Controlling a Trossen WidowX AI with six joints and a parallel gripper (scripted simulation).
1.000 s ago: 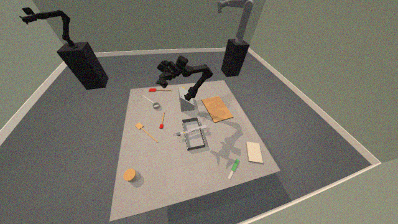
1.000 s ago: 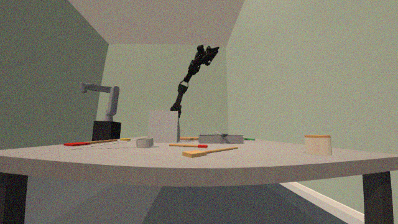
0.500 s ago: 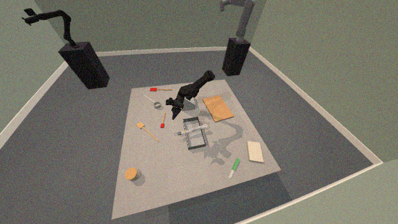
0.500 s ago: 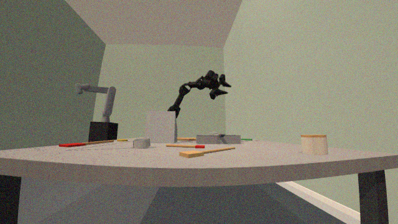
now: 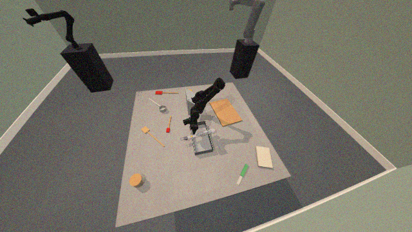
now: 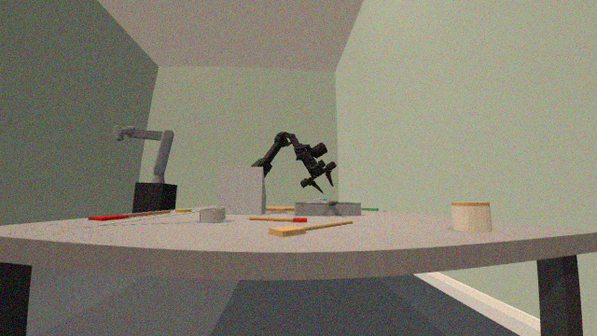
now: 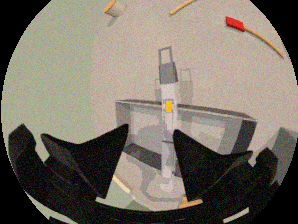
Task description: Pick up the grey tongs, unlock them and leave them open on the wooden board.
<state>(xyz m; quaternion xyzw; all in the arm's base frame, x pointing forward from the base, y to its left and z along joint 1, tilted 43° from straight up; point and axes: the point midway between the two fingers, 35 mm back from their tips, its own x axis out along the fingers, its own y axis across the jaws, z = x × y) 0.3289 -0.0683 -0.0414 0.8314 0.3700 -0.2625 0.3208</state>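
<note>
The yellow lock piece lies 2 cm to the right of my gripper tip and 5 cm below it. Round my gripper tip: red brush: 21 cm behind, 21 cm to the right, 11 cm below; then wooden board: 26 cm behind, 42 cm to the left, 11 cm below; then roasting tin: 6 cm to the left, 9 cm below.
</note>
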